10 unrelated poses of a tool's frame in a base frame.
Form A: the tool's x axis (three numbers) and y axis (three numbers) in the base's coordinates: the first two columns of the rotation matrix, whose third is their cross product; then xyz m.
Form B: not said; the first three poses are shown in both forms.
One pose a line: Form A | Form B
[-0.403 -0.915 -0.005 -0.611 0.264 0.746 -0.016 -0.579 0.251] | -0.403 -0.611 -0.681; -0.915 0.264 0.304; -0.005 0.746 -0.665; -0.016 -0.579 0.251
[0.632 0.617 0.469 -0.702 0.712 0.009 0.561 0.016 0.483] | 0.632 -0.702 -0.328; 0.617 0.712 -0.335; 0.469 0.009 0.883; 0.561 0.016 0.483
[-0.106 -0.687 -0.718 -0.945 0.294 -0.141 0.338 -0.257 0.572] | -0.106 -0.945 0.308; -0.687 0.294 0.664; -0.718 -0.141 -0.680; 0.338 -0.257 0.572
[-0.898 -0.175 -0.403 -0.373 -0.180 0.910 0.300 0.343 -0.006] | -0.898 -0.373 -0.232; -0.175 -0.180 0.967; -0.403 0.910 0.096; 0.300 0.343 -0.006
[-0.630 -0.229 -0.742 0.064 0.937 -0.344 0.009 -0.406 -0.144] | -0.630 0.064 0.774; -0.229 0.937 -0.264; -0.742 -0.344 -0.576; 0.009 -0.406 -0.144
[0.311 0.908 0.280 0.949 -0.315 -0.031 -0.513 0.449 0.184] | 0.311 0.949 0.060; 0.908 -0.315 0.275; 0.280 -0.031 -0.960; -0.513 0.449 0.184
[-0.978 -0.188 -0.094 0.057 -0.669 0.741 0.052 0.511 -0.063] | -0.978 0.057 -0.202; -0.188 -0.669 0.719; -0.094 0.741 0.665; 0.052 0.511 -0.063
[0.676 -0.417 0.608 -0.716 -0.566 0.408 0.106 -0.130 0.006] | 0.676 -0.716 0.174; -0.417 -0.566 -0.711; 0.608 0.408 -0.681; 0.106 -0.130 0.006
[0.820 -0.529 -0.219 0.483 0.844 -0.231 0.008 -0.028 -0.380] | 0.820 0.483 0.307; -0.529 0.844 0.084; -0.219 -0.231 0.948; 0.008 -0.028 -0.380
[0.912 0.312 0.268 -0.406 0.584 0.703 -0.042 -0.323 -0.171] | 0.912 -0.406 0.063; 0.312 0.584 -0.750; 0.268 0.703 0.659; -0.042 -0.323 -0.171
